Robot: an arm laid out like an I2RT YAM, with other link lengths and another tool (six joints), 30 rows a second.
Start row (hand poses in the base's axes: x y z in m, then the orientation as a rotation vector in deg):
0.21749 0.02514 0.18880 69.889 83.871 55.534
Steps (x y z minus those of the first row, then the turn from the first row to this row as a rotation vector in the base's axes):
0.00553 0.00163 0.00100 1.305 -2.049 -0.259
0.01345 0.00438 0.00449 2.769 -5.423 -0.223
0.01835 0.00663 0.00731 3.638 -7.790 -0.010
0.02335 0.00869 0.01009 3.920 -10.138 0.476
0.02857 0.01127 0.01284 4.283 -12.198 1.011
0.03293 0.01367 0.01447 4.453 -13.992 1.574
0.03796 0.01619 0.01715 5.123 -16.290 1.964
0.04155 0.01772 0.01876 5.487 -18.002 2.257
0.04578 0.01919 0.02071 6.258 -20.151 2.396
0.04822 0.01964 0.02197 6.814 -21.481 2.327
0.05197 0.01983 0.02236 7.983 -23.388 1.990
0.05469 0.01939 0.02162 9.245 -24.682 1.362
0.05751 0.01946 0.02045 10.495 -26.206 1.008
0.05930 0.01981 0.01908 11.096 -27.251 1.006
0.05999 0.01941 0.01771 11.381 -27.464 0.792
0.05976 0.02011 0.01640 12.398 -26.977 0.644
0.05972 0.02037 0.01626 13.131 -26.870 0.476
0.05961 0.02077 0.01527 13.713 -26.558 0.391
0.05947 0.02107 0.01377 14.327 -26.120 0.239
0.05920 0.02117 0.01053 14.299 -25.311 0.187
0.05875 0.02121 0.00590 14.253 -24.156 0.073
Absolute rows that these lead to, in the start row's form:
0.22302 0.02677 0.18980 69.656 81.650 57.427
0.23094 0.02952 0.19329 68.455 78.528 60.221
0.23584 0.03177 0.19611 67.361 76.508 62.134
0.24084 0.03383 0.19889 65.688 74.890 63.701
0.24606 0.03641 0.20164 64.224 73.494 65.218
0.25042 0.03881 0.20327 62.782 72.388 66.462
0.25545 0.04133 0.20595 61.437 70.563 68.178
0.25904 0.04286 0.20756 60.336 69.246 69.327
0.26327 0.04433 0.20951 59.294 67.310 70.849
0.26571 0.04478 0.21077 58.792 65.972 71.739
0.26946 0.04497 0.21116 58.448 63.743 73.138
0.27218 0.04453 0.21042 58.752 61.772 74.186
0.27500 0.04460 0.20925 58.702 59.792 75.467
0.27679 0.04495 0.20788 58.349 58.693 76.290
0.27748 0.04455 0.20651 58.511 58.260 76.444
0.27725 0.04525 0.20520 59.578 58.138 77.002
0.27721 0.04551 0.20506 60.213 57.806 77.441
0.27710 0.04591 0.20407 60.848 57.757 77.748
0.27696 0.04621 0.20257 61.633 57.751 77.993
0.27669 0.04631 0.19933 62.221 58.387 77.671
0.27624 0.04635 0.19470 63.080 59.270 77.171

